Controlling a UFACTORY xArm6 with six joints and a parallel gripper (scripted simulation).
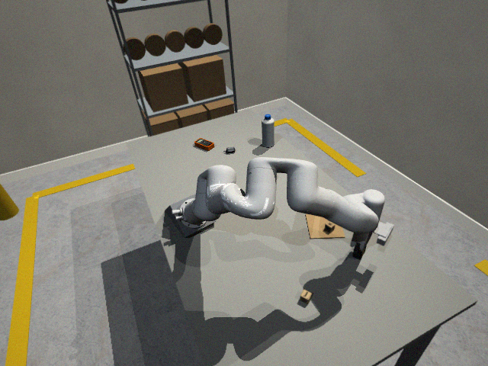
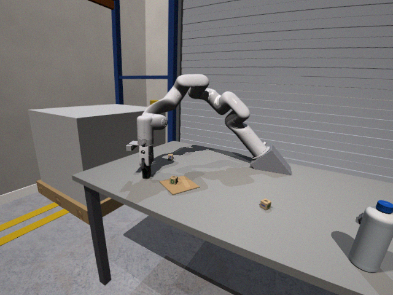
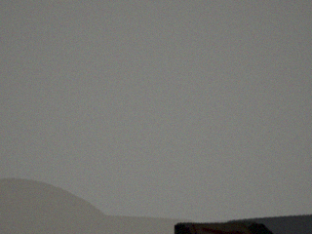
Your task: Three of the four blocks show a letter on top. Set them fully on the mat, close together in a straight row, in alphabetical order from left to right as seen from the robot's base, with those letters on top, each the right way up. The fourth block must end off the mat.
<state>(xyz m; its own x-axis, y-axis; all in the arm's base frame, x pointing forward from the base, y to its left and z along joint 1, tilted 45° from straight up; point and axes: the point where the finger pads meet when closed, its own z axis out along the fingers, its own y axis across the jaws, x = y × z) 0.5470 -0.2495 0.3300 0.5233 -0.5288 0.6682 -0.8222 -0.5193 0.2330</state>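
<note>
My hand is 18 cm to the right of the mat, 4 cm past it and 2 cm above it. Also, from my hand: orange meter 104 cm to the left, 34 cm behind, 1 cm below; white bottle 88 cm to the left, 7 cm above, 1 cm ahead; dark object 91 cm to the left, 23 cm behind, 1 cm below.
</note>
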